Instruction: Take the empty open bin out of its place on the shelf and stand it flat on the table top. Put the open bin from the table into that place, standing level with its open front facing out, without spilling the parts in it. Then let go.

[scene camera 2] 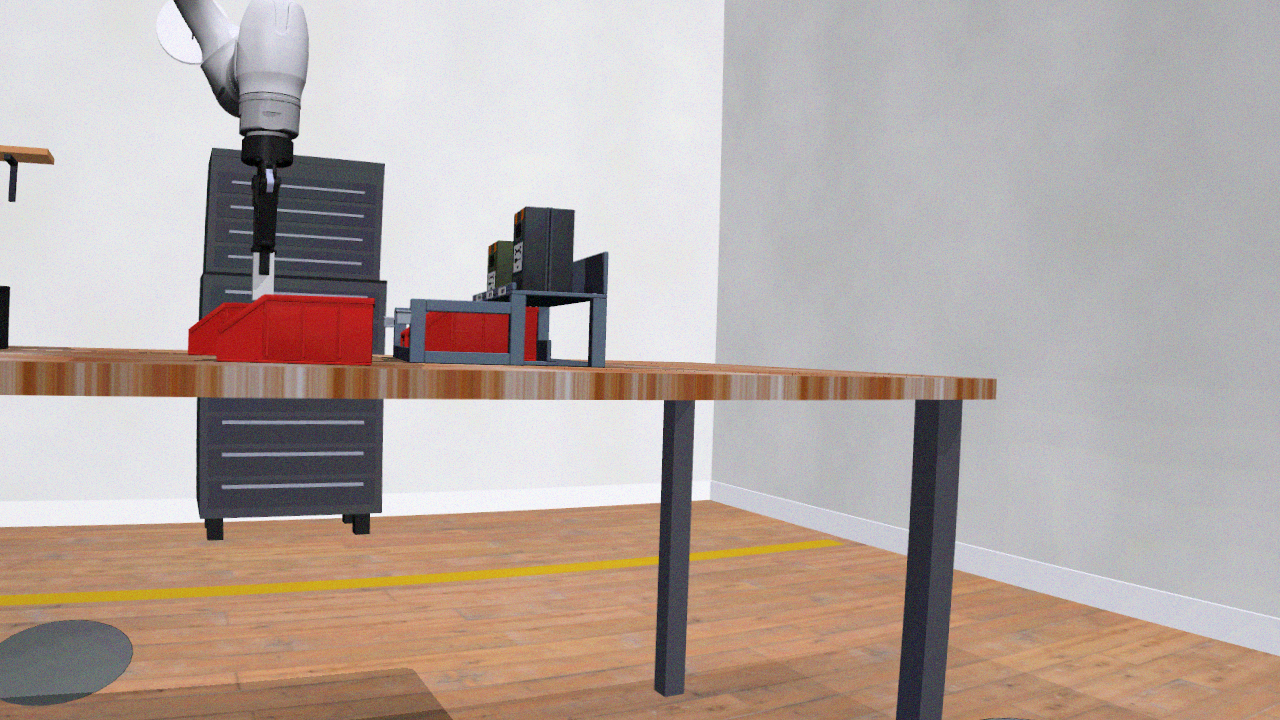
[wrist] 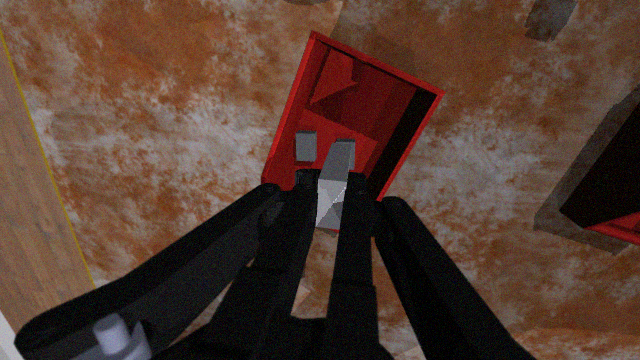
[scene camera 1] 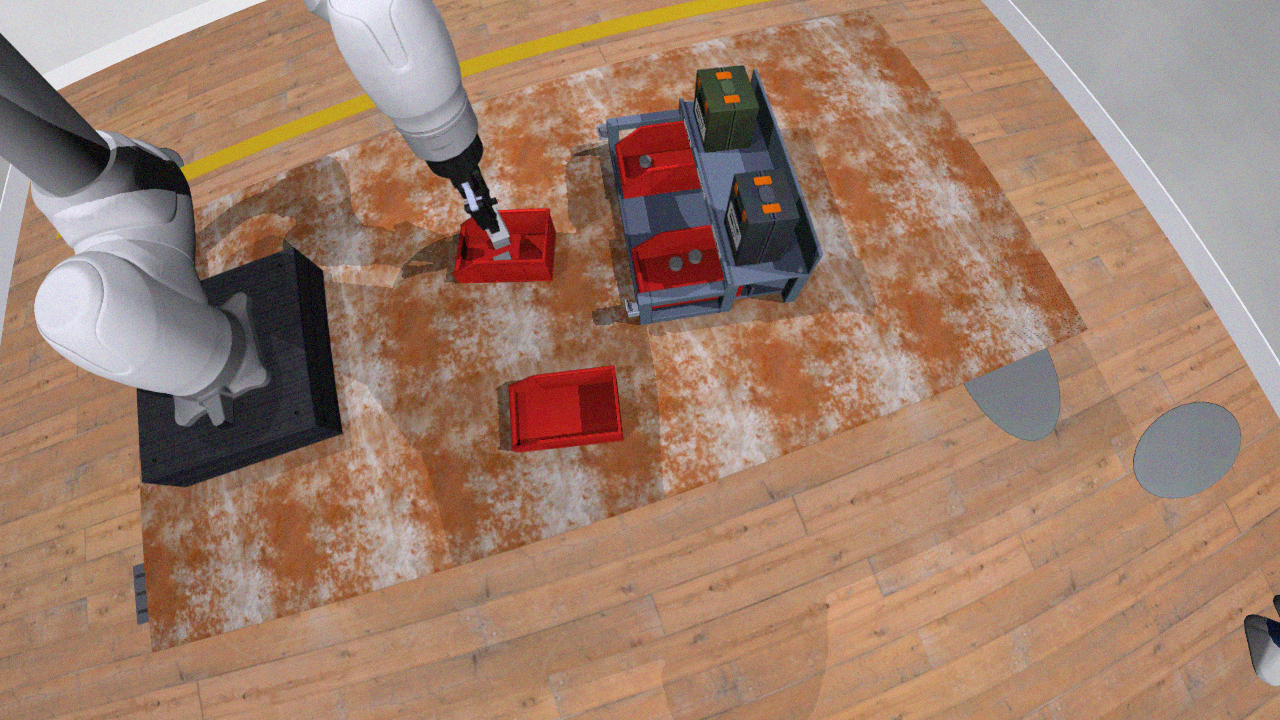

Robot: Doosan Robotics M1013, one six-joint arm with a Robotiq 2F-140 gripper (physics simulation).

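Where they show: gripper, fingertip midpoint: point(wrist: 340, 161) point(scene camera 1: 500, 235); arm's base at its link origin: point(scene camera 1: 216, 358).
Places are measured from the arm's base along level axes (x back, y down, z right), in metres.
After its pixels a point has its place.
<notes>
The red open bin with grey block-shaped parts point(scene camera 1: 535, 265) {x -0.562, y 0.032, z 0.109 m} point(scene camera 2: 207, 329) {x -0.452, y 0.054, z 0.050 m} point(wrist: 291, 117) {x -0.565, y 0.034, z 0.001 m} stands flat on the table. In the wrist view one grey part point(wrist: 306, 146) {x -0.529, y 0.073, z 0.002 m} lies beside the fingertips and another is partly covered by them. My gripper point(scene camera 1: 498, 234) {x -0.532, y 0.009, z 0.042 m} point(scene camera 2: 263, 277) {x -0.532, y 0.009, z 0.042 m} point(wrist: 340, 161) {x -0.532, y 0.009, z 0.042 m} is shut and empty, pointing down with its pale fingertips at this bin, over or inside its open top; scene camera 2 hides their lower ends. The empty red bin point(scene camera 1: 550, 411) {x -0.477, y 0.088, z 0.328 m} point(scene camera 2: 308, 329) {x -0.494, y 0.053, z 0.399 m} point(wrist: 617, 226) {x -0.423, y 0.079, z 0.323 m} stands flat on the table, apart from the gripper. The shelf point(scene camera 1: 707, 183) {x -0.873, y -0.011, z 0.132 m} point(scene camera 2: 517, 329) {x -0.809, y 0.042, z 0.312 m} has a vacant place between two red bins.
The shelf's lower level holds a red bin with one round part point(scene camera 1: 662, 174) {x -0.832, y 0.029, z 0.053 m} and a red bin with round parts point(scene camera 1: 684, 246) {x -0.803, y 0.060, z 0.184 m}. A green case point(scene camera 1: 729, 120) {x -0.934, y -0.084, z 0.086 m} and a dark grey case point(scene camera 1: 765, 223) {x -0.852, y -0.127, z 0.295 m} point(scene camera 2: 547, 250) {x -0.861, y -0.071, z 0.299 m} stand on its upper level. The black arm base point(scene camera 1: 308, 358) {x -0.156, y 0.016, z 0.078 m} is at the left.
</notes>
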